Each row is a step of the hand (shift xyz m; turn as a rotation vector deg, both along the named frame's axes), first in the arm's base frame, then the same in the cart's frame.
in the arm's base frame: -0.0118 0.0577 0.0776 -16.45 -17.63 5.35
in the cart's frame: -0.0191 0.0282 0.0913 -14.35 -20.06 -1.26
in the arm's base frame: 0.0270 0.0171 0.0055 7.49 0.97 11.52
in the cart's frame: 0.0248 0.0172 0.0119 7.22 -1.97 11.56
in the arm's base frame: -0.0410 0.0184 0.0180 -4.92 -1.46 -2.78
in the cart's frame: -0.0430 0.0072 0.0210 -4.69 -1.01 -3.32
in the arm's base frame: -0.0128 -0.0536 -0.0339 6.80 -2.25 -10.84
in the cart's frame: -0.0062 -0.0410 -0.0497 7.11 2.07 -10.67
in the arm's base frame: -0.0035 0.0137 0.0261 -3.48 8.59 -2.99
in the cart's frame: -0.0053 0.0042 0.0289 -4.42 8.67 -0.27
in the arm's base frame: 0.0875 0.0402 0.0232 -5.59 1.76 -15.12
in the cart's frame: 0.0821 0.0398 0.0387 -5.62 5.90 -14.02
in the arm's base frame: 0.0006 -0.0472 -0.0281 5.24 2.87 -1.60
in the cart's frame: 0.0063 -0.0354 -0.0415 4.89 3.77 -0.37
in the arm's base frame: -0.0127 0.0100 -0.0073 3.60 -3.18 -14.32
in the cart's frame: -0.0137 0.0104 -0.0043 4.07 1.97 -14.41
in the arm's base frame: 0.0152 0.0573 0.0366 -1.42 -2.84 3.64
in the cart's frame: 0.0082 0.0439 0.0535 -1.12 -3.99 2.48
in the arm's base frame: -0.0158 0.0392 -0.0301 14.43 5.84 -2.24
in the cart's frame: -0.0200 0.0448 -0.0168 13.68 7.75 0.38
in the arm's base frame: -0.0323 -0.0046 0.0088 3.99 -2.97 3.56
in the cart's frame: -0.0316 -0.0106 0.0054 4.27 -3.51 2.61
